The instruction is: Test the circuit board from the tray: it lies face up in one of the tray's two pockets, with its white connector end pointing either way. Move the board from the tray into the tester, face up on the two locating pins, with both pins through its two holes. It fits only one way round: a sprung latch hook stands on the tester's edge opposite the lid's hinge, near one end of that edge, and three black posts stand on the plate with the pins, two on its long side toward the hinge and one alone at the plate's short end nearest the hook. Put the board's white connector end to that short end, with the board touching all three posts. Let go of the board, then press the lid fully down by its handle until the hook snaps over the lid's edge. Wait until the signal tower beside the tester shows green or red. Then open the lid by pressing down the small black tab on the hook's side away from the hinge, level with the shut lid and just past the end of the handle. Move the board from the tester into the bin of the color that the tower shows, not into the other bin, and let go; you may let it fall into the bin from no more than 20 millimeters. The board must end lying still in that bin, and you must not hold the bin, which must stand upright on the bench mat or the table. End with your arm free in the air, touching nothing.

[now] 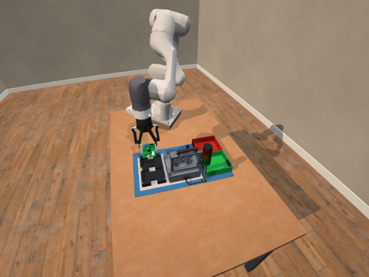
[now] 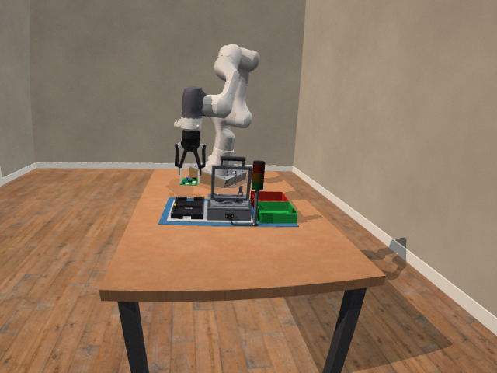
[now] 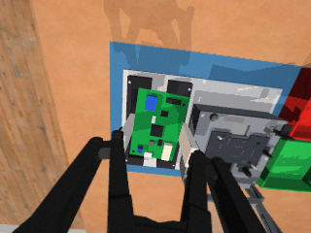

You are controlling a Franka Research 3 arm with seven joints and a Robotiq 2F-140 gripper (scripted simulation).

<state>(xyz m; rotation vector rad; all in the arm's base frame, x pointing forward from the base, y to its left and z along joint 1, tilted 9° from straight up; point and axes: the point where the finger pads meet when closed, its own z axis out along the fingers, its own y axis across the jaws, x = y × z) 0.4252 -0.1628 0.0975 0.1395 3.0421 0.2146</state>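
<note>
Right now the green circuit board is 2 cm below my hand. Round my hand: tester lid: 19 cm ahead, 17 cm to the left, 4 cm above; then red bin: 37 cm to the left, 13 cm below, 4 cm behind; then dark plate: 17 cm to the left, 7 cm below, 7 cm ahead.
</note>
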